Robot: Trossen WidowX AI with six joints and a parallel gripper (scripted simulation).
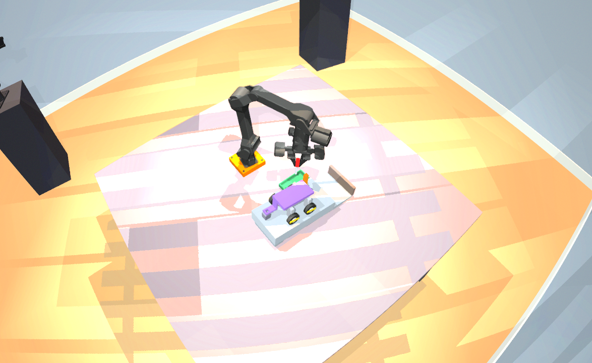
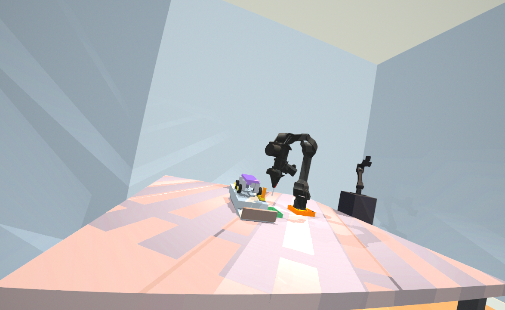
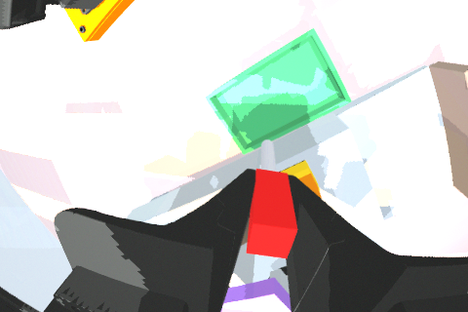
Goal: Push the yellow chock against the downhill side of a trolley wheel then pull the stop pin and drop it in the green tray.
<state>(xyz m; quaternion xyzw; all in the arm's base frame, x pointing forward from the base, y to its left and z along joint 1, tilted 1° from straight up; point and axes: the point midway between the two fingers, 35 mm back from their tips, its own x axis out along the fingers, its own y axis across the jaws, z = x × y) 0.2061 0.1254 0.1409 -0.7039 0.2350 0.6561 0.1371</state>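
Now: the green tray 140 mm below my gripper tip and 10 mm behind it. Also, from my gripper tip: stop pin (right at my gripper tip); then purple-decked trolley (120 mm ahead, 90 mm to the right, 20 mm below); then yellow chock (50 mm below, 50 mm ahead, 10 mm to the right).
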